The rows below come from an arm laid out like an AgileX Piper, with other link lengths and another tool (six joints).
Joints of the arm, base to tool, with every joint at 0 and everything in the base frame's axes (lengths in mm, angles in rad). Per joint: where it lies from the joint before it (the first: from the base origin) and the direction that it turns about. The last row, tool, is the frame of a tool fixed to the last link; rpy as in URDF.
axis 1: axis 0 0 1 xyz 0.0 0.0 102.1
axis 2: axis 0 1 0 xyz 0.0 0.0 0.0
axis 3: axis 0 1 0 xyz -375.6 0.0 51.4
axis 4: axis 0.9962 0 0.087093 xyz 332.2 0.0 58.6
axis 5: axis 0 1 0 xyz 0.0 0.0 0.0
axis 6: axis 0.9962 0 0.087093 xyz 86.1 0.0 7.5
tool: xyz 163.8 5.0 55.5 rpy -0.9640 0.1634 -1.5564
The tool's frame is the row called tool.
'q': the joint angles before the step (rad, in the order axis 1, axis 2, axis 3, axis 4, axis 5, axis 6). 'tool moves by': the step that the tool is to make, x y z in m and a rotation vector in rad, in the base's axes. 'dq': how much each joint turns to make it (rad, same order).
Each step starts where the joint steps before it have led.
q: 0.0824 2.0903 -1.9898 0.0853 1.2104 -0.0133
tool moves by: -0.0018 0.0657 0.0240 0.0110 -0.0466 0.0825
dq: 0.0945 0.0000 -0.0526 0.0001 0.0039 0.0133
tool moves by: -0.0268 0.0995 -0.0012 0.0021 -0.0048 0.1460
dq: 0.1466 0.0031 0.0005 0.0009 -0.0088 -0.0001
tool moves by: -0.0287 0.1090 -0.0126 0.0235 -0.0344 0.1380
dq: 0.1579 0.0328 -0.0006 0.0020 -0.0745 0.0148
